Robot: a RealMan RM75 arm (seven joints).
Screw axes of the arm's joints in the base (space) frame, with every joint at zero. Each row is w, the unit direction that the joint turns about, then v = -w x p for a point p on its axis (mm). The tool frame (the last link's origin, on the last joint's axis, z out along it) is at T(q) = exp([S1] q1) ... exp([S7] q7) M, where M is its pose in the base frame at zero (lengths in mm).
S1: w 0 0 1 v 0 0 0
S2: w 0 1 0 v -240.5 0 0
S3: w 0 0 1 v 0 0 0
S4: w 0 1 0 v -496.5 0 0
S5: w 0 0 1 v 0 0 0
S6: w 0 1 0 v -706.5 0 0
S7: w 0 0 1 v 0 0 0
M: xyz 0 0 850.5 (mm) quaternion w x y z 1 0 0 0
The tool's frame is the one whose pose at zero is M.
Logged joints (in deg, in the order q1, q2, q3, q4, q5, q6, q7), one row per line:
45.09, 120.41, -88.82, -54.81, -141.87, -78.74, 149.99
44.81, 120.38, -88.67, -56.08, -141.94, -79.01, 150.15
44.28, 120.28, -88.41, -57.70, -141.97, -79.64, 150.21
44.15, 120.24, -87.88, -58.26, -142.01, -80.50, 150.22
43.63, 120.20, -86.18, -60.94, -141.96, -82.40, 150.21
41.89, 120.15, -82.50, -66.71, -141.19, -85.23, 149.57
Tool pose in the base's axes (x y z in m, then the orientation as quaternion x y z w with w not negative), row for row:
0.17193, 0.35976, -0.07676, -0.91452, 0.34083, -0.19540, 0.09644
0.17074, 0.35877, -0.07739, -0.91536, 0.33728, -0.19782, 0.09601
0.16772, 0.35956, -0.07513, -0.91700, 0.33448, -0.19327, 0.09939
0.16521, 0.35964, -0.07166, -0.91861, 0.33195, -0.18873, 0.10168
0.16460, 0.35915, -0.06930, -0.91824, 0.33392, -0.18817, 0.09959
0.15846, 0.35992, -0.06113, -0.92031, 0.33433, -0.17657, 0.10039
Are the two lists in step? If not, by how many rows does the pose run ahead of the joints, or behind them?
The pose runs 1 row behind the joints: the pose in row i belongs to the joints in row i - 1.
